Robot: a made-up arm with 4 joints.
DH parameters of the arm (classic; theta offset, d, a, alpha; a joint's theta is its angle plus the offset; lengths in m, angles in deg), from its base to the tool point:
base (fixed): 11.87 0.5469 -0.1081 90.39
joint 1: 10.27 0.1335 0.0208 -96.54
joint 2: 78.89 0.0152 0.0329 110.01
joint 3: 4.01 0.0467 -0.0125 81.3
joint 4: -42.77 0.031 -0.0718 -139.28
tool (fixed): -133.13 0.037 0 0
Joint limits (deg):
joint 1: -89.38..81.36
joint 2: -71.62..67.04
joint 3: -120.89..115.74
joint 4: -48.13..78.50
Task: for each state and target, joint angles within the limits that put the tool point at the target. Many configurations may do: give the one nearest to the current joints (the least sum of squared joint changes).
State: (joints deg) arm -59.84 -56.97 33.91 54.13
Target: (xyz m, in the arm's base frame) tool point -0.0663 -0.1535 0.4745
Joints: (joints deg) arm -19.35 -58.65 61.51 78.10
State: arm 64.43 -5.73 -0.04 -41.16
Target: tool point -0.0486 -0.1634 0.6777
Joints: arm 77.52 5.23 5.88 -12.63
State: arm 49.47 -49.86 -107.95 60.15
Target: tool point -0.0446 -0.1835 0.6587
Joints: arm 16.27 -51.20 -92.34 68.36
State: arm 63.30 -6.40 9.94 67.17
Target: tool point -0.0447 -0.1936 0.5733
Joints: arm 80.60 6.14 19.07 78.50
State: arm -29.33 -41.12 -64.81 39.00
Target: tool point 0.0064 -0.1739 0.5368
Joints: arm -67.19 -6.31 -46.61 78.50
